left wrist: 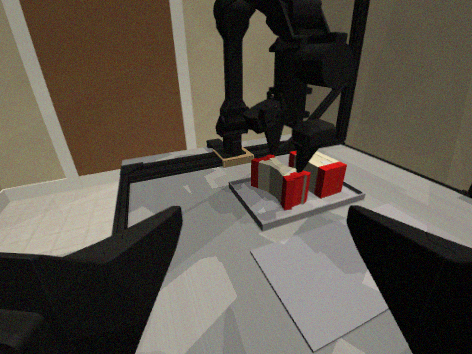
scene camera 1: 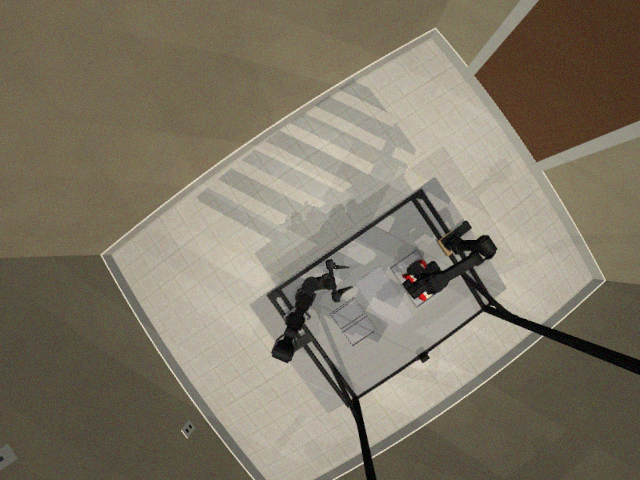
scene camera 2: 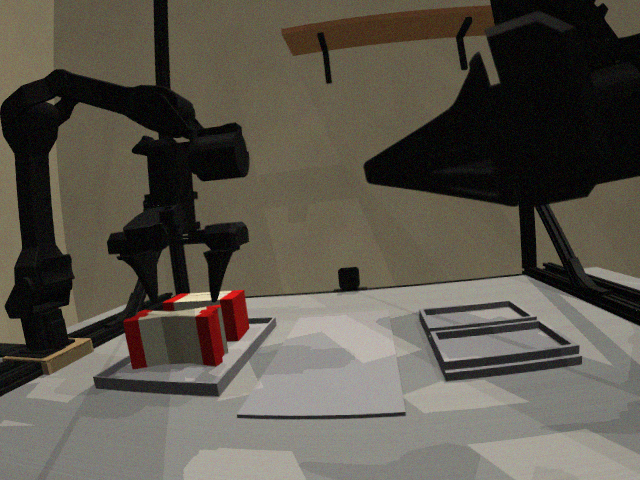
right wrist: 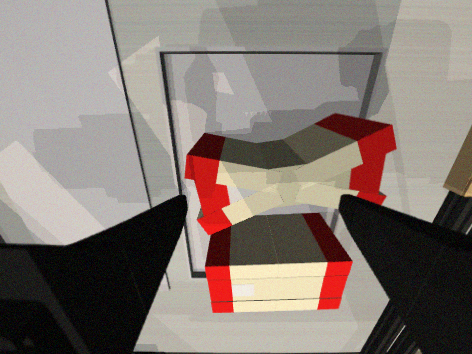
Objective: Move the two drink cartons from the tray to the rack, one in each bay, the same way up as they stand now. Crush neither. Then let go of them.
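Places are measured from the left arm's base along level axes (x ahead, y left, z up), in millimetres.
Where they show: left gripper, fingertip midpoint: (left wrist: 264, 214) (scene camera 1: 351, 276) (scene camera 2: 395, 177); right gripper, fingertip midpoint: (left wrist: 285, 162) (scene camera 2: 183, 302) (right wrist: 262, 201); right arm's base at its link origin: (left wrist: 232, 152) (scene camera 1: 450, 243) (scene camera 2: 47, 347).
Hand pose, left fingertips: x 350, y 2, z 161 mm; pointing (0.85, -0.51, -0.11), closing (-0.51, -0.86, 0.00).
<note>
Things, the pixels of their top centre, and the offset from my left fingertips.
- grey tray at its top centre: (right wrist: 262, 195) (scene camera 2: 197, 343) (left wrist: 294, 187) (scene camera 1: 417, 278) dx +255, dy -269, dz -189 mm
- straight-sided carton at its top centre: (right wrist: 276, 289) (scene camera 2: 203, 296) (left wrist: 316, 158) dx +258, dy -332, dz -131 mm
- rack at its top centre: (scene camera 2: 485, 324) (scene camera 1: 353, 323) dx -152, dy -222, dz -185 mm
Two red-and-cream cartons stand in the grey tray (scene camera 2: 155, 385) (left wrist: 312, 213) (right wrist: 270, 52). The waisted, creased-looking carton (scene camera 2: 170, 338) (left wrist: 268, 175) (right wrist: 265, 156) is nearer in scene camera 2; the straight-sided carton (scene camera 2: 236, 315) (left wrist: 331, 180) (right wrist: 280, 285) is behind it. My right gripper (scene camera 2: 184, 298) (left wrist: 285, 162) (right wrist: 262, 201) is open, pointing down over the cartons, its fingertips near the height of their tops. My left gripper (scene camera 1: 350, 277) (left wrist: 264, 214) is open and empty, raised off the table and apart from the cartons. The rack (scene camera 1: 354, 323) (scene camera 2: 511, 356) has two empty bays.
A thin flat grey sheet (scene camera 2: 330, 382) (left wrist: 315, 295) lies between tray and rack. Dark frame rails (scene camera 1: 418, 377) edge the table. A small black box (scene camera 2: 348, 277) is at the far edge in scene camera 2. A brown shelf (scene camera 2: 387, 31) hangs on the wall.
</note>
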